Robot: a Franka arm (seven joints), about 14 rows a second.
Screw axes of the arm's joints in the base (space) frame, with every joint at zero. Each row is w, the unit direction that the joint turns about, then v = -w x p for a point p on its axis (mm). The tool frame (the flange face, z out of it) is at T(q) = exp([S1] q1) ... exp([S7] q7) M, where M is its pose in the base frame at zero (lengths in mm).
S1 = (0, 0, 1, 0, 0, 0)
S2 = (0, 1, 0, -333, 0, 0)
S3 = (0, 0, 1, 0, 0, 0)
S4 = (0, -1, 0, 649, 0, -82.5)
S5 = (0, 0, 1, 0, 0, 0)
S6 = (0, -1, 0, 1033, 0, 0)
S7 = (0, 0, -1, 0, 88, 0)
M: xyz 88 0 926 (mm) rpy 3.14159 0 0 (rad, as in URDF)
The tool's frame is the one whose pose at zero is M.
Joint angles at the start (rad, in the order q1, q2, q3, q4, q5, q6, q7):
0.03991 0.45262 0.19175 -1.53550 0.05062 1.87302 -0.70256
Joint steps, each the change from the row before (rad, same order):
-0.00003 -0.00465 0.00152 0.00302 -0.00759 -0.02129 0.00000
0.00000 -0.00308 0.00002 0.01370 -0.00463 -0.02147 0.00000
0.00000 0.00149 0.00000 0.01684 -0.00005 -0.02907 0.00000
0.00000 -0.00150 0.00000 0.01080 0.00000 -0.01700 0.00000
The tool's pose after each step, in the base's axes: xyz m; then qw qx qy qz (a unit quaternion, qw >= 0). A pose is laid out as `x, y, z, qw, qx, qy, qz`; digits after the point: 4 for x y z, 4 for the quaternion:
0.6545, 0.1410, 0.3924, 0.0747, -0.8954, -0.4368, 0.0442
0.6545, 0.1403, 0.3991, 0.0730, -0.8948, -0.4380, 0.0470
0.6543, 0.1399, 0.4038, 0.0748, -0.8941, -0.4383, 0.0535
0.6542, 0.1397, 0.4085, 0.0753, -0.8938, -0.4386, 0.0558

